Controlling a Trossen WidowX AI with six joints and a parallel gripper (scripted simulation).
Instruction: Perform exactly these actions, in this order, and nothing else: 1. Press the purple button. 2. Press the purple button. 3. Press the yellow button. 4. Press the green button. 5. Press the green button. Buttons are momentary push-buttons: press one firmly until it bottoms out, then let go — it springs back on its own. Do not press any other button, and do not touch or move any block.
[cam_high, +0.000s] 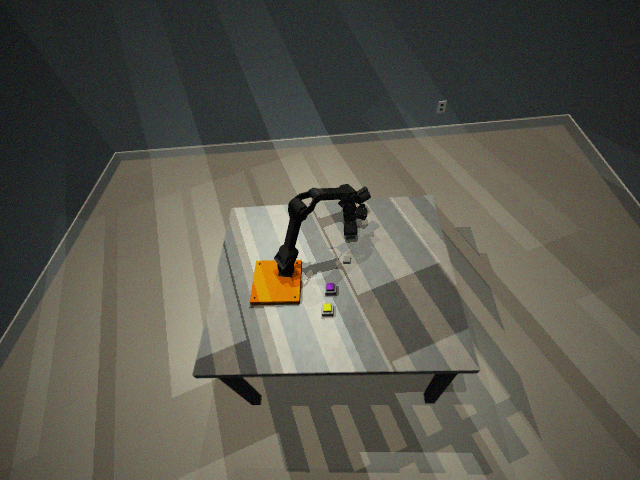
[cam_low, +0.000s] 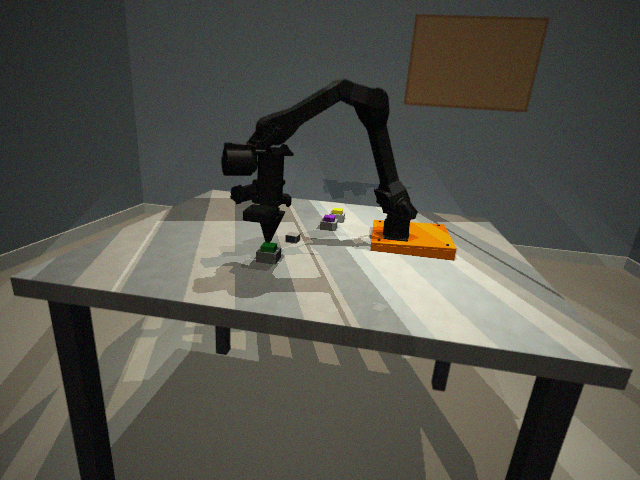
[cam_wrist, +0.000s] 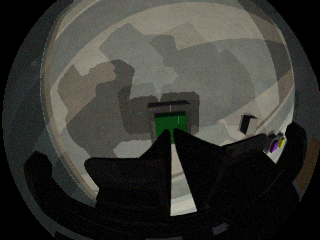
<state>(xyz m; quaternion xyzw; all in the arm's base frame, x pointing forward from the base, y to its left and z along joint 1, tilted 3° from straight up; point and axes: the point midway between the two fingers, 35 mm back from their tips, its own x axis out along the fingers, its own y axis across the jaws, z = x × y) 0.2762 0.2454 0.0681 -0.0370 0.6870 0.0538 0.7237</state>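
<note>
The green button lies 10 mm below my gripper tip. From my gripper tip the other things lie so: yellow button: 420 mm to the right, 70 mm behind, 10 mm below; small grey block: 160 mm to the right, 40 mm below, 10 mm behind; purple button: 320 mm to the right, 60 mm behind, 10 mm below.
</note>
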